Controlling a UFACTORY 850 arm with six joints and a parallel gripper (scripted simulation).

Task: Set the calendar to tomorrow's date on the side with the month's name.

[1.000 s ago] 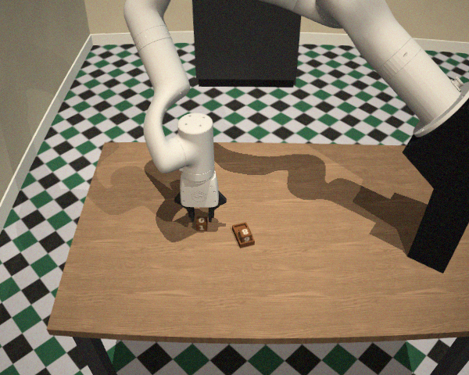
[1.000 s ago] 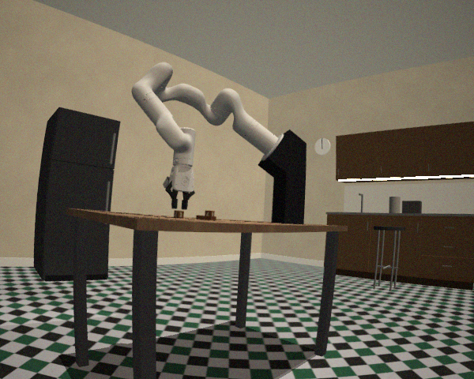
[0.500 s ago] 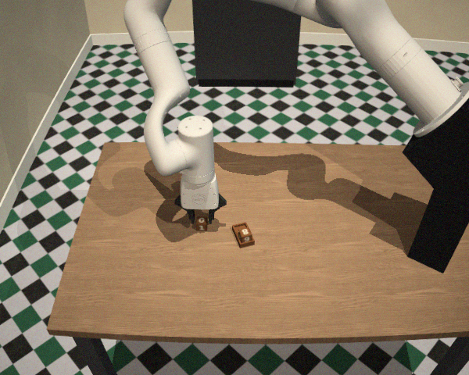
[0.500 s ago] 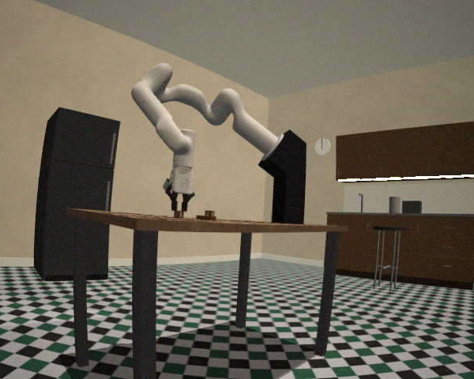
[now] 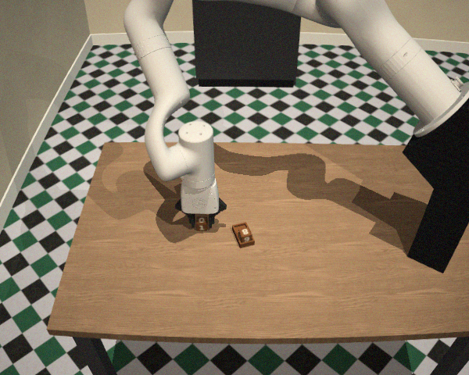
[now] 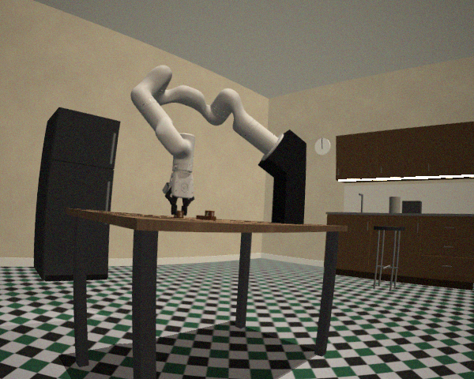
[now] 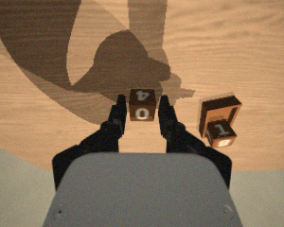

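Right now the brown calendar cube is 2 cm below my hand.
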